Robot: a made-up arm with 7 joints.
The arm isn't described. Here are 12 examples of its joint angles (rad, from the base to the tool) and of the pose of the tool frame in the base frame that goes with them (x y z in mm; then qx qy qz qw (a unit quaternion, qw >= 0)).
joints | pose
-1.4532 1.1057 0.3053 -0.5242 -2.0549 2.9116 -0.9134 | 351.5 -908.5 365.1 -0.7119 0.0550 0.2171 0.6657
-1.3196 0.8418 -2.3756 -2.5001 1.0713 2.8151 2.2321 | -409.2 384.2 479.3 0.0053 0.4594 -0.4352 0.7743
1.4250 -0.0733 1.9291 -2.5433 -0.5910 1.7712 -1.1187 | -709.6 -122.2 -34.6 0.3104 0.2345 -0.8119 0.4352
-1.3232 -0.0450 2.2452 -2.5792 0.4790 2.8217 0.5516 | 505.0 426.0 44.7 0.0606 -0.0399 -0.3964 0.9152
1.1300 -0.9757 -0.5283 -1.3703 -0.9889 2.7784 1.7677 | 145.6 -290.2 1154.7 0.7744 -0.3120 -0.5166 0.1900
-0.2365 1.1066 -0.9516 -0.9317 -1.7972 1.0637 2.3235 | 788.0 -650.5 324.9 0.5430 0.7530 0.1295 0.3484
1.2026 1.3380 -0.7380 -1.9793 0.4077 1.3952 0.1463 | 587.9 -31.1 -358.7 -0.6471 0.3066 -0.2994 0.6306
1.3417 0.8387 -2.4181 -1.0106 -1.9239 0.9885 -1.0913 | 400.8 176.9 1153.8 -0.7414 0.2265 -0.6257 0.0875
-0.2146 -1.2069 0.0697 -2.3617 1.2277 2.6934 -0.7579 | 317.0 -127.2 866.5 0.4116 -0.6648 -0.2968 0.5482
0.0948 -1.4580 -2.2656 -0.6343 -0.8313 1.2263 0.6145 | -1030.7 -361.6 63.1 -0.1492 -0.2981 0.8862 0.3217
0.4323 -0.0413 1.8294 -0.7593 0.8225 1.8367 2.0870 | -324.3 468.6 1140.2 -0.0870 0.5232 -0.0827 0.8437
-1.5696 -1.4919 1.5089 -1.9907 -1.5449 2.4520 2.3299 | 838.5 168.2 237.2 -0.2229 -0.9125 -0.1452 0.3109
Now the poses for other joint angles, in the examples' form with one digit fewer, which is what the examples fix.
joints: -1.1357 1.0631 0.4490 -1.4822 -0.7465 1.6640 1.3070
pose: 688 -621 -187 -0.394 0.209 -0.830 0.336
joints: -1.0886 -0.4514 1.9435 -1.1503 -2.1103 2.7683 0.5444
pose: 242 822 675 -0.153 -0.886 0.388 0.203
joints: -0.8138 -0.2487 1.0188 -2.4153 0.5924 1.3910 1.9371
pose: 717 54 121 -0.455 0.262 -0.832 0.178
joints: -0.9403 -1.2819 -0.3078 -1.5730 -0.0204 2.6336 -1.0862
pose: -370 98 1127 -0.574 -0.746 -0.241 0.236
